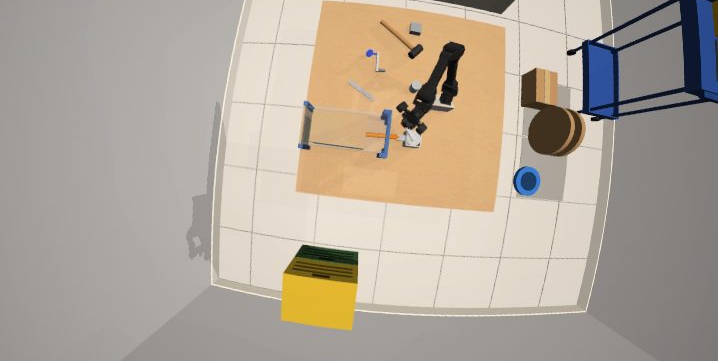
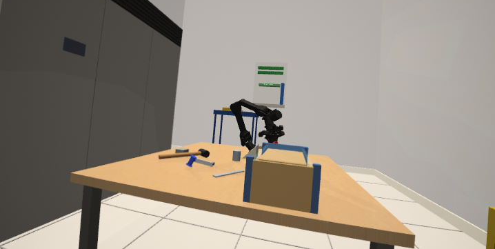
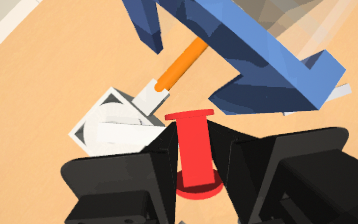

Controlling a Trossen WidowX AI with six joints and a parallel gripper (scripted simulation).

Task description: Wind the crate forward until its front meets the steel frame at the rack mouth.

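The red-knobbed crank handle lies 40 mm behind my gripper tip, 10 mm to the left of it and 30 mm below it. Also, from my gripper tip: blue steel frame 80 mm ahead, 70 mm to the left, 30 mm below; then red grip 10 mm behind, 10 mm to the right; then hand winch 100 mm behind, 50 mm to the left, 100 mm below.
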